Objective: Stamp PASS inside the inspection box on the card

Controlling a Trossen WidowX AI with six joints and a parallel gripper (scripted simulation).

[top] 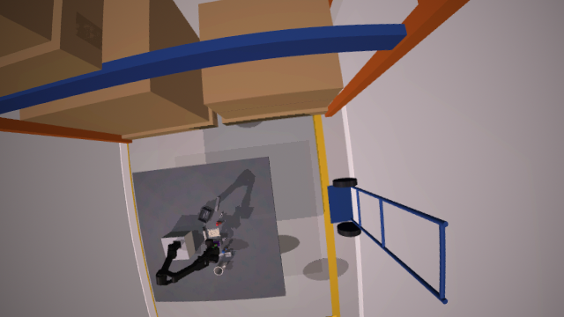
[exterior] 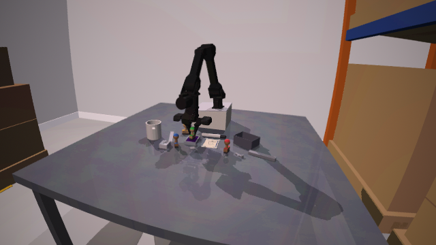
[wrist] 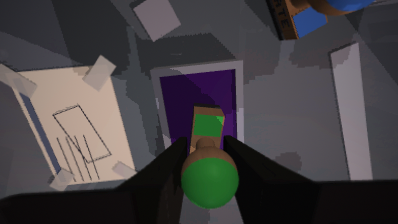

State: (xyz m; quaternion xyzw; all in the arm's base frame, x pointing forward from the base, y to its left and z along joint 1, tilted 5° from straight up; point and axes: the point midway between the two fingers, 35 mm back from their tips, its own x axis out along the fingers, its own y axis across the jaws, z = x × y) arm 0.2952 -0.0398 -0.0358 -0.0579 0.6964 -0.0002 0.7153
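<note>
The purple ink pad lies 3 cm below my gripper tip. From my gripper tip the other things lie so: blue-knobbed stamp 8 cm ahead, 5 cm to the right, 2 cm below; then green-knobbed stamp right at my gripper tip; then cream card 10 cm to the left, 4 cm below, 1 cm behind.
</note>
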